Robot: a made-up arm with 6 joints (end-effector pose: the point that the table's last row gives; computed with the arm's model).
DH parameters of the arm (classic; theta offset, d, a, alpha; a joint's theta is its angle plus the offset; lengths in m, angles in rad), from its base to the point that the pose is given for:
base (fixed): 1.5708 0.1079 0 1.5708
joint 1: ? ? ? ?
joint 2: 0 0.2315 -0.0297 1.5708
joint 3: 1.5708 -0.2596 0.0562 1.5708
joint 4: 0 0.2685 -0.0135 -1.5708
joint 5: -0.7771 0 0.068 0
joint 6: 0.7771 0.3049 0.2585 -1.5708
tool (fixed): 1.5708 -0.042 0 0
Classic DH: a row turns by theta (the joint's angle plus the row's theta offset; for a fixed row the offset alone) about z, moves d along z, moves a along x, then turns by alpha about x.
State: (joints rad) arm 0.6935 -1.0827 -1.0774 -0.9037 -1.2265 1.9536
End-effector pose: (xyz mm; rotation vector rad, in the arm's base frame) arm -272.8 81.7 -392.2 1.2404 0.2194 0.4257
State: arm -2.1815 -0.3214 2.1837 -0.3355 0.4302 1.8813
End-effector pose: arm -18.3 214.5 264.4 -0.4118 -0.4188 -0.4705
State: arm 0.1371 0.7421 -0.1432 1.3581 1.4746 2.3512
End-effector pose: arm 467.5 97.8 115.9 -2.3712 1.8439 0.0161
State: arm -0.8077 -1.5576 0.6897 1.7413 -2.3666 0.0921
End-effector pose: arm -428.4 -715.9 -80.4 -0.1663 -0.7289 -0.5229
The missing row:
joint 1: -1.5708 -0.0027 0.0538 1.5708
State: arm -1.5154 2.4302 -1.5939 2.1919 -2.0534 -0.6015
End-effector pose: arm -561.0 381.7 -12.6 2.6776 0.3230 0.0653
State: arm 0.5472 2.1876 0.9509 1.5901 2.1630 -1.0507
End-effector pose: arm 68.4 -136.1 185.3 1.1785 -0.1456 -2.6647
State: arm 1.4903 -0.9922 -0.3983 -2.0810 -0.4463 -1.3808
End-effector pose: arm -361.7 645.3 -295.5 -1.1253 -0.4799 -1.6010
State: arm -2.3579 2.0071 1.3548 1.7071 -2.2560 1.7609
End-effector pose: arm 213.6 595.6 361.2 0.7551 -2.1727 1.6793
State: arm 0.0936 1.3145 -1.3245 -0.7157 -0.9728 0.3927
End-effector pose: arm 483.8 174.7 87.0 1.0992 -1.2173 1.8375
